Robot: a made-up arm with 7 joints.
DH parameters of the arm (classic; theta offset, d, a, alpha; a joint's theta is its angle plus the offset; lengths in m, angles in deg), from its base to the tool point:
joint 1: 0 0.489 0 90
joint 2: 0 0.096 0 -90
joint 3: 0 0.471 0.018 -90
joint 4: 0 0.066 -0.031 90
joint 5: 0 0.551 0 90
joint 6: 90 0.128 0.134 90
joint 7: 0 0.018 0 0
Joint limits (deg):
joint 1: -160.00..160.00
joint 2: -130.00..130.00
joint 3: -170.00..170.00
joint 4: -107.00..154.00
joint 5: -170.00..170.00
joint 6: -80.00..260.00
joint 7: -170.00..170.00
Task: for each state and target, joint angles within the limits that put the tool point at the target. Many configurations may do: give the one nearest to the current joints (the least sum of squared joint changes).
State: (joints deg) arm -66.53 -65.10 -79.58 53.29 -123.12 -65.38 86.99
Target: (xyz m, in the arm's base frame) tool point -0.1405 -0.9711 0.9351
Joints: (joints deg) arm -68.73 -58.13 -82.18 57.23 -120.92 -69.62 86.99
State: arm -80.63 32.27 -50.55 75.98 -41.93 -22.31 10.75
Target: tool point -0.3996 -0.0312 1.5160
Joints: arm -80.30 26.53 -29.39 55.24 -48.86 -13.58 10.75
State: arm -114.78 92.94 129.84 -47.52 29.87 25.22 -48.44
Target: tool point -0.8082 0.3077 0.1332
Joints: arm -81.35 130.00 83.76 -80.52 23.81 30.73 -48.44
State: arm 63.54 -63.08 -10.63 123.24 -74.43 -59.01 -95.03
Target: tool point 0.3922 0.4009 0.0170
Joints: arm 68.93 -70.13 -4.31 115.59 -77.65 -55.29 -95.03
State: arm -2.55 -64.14 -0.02 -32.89 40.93 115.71 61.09
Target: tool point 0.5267 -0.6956 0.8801
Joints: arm -34.95 -80.30 12.63 -31.08 42.17 116.91 61.09
